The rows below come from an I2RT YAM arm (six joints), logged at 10 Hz.
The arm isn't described. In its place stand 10 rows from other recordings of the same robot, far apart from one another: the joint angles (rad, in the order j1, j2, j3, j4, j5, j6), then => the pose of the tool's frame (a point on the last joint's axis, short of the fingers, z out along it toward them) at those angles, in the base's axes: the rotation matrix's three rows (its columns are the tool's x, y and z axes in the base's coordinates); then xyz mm.
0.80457 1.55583 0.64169 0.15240 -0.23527 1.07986 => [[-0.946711, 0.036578, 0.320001], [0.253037, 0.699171, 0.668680], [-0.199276, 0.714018, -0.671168]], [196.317, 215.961, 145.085]
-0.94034 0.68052 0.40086 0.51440 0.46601 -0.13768 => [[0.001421, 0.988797, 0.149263], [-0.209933, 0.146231, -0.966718], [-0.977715, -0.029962, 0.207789]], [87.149, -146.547, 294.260]
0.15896 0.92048 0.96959 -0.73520 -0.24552 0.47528 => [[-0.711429, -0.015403, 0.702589], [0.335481, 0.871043, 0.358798], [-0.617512, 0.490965, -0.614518]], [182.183, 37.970, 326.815]
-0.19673 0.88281 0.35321 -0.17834 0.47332 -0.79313 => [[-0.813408, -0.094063, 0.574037], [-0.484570, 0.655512, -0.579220], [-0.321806, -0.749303, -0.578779]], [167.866, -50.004, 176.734]
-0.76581 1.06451 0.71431 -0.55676 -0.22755 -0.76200 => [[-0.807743, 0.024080, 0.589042], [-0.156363, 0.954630, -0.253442], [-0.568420, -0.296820, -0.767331]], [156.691, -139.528, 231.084]
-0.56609 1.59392 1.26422 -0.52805 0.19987 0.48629 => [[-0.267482, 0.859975, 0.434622], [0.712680, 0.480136, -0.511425], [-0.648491, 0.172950, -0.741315]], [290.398, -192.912, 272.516]
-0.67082 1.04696 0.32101 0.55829 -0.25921 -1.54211 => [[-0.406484, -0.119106, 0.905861], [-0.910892, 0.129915, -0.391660], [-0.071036, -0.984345, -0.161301]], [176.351, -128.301, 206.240]
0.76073 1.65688 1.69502 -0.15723 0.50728 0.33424 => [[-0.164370, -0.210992, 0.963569], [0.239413, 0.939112, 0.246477], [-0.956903, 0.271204, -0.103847]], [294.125, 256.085, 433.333]
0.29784 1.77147 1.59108 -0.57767 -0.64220 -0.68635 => [[-0.096003, -0.919936, 0.380133], [-0.560310, 0.365590, 0.743234], [-0.822700, -0.141640, -0.550547]], [375.032, 137.429, 316.798]
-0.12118 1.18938 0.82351 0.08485 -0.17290 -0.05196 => [[-0.272593, -0.059235, 0.960304], [-0.018345, 0.998242, 0.056368], [-0.961954, -0.002251, -0.273201]], [275.480, -27.377, 296.659]
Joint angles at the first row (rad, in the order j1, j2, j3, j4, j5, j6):
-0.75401, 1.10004, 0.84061, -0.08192, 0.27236, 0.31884
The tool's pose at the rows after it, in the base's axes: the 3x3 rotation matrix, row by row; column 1 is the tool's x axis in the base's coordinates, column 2 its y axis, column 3 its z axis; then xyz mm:
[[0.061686, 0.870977, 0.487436], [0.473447, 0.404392, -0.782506], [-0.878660, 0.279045, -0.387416]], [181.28, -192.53, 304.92]
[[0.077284, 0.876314, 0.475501], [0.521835, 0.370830, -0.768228], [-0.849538, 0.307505, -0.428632]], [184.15, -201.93, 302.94]
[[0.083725, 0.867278, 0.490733], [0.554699, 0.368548, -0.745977], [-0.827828, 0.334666, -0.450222]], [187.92, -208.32, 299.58]
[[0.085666, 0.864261, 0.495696], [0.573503, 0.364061, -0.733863], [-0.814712, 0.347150, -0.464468]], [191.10, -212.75, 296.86]
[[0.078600, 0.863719, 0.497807], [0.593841, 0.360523, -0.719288], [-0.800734, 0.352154, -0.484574]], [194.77, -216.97, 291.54]
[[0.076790, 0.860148, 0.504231], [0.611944, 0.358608, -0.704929], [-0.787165, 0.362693, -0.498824]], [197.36, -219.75, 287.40]
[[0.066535, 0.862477, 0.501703], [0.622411, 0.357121, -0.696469], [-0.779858, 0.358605, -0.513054]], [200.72, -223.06, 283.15]
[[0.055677, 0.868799, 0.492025], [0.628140, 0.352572, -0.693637], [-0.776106, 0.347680, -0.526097]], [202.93, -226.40, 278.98]
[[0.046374, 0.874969, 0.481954], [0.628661, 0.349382, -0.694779], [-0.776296, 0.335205, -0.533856]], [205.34, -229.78, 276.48]
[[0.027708, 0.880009, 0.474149], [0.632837, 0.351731, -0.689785], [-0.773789, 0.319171, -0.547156]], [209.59, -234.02, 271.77]
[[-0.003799, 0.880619, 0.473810], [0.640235, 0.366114, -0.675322], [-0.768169, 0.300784, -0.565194]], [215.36, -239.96, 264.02]
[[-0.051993, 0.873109, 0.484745], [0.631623, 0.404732, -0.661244], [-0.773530, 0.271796, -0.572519]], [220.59, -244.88, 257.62]
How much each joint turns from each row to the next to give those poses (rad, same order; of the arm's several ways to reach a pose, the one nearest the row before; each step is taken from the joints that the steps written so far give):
-0.03366, 0.05033, 0.04383, -0.05925, -0.06425, 0.07752
-0.01925, 0.04449, 0.03626, -0.03628, -0.01897, 0.04188
-0.01059, 0.03367, 0.01661, -0.00431, -0.03623, 0.02373
-0.00445, 0.02527, 0.01182, -0.00157, -0.01597, 0.01317
-0.00228, 0.02821, 0.00679, -0.00070, -0.01355, 0.00795
-0.00189, 0.01958, 0.00340, 0.00073, -0.01621, 0.01064
0.00033, 0.02385, 0.00669, 0.00076, -0.00361, -0.00056
-0.00166, 0.02095, 0.00494, 0.00039, 0.00382, -0.00526
-0.00080, 0.01978, 0.00887, 0.00115, 0.00756, -0.00733
0.00123, 0.02974, 0.01083, 0.00268, 0.00342, -0.01155
-0.00039, 0.04181, 0.01158, 0.00909, -0.00993, -0.02117
-0.00035, 0.03440, 0.00716, 0.01951, -0.01795, -0.04656

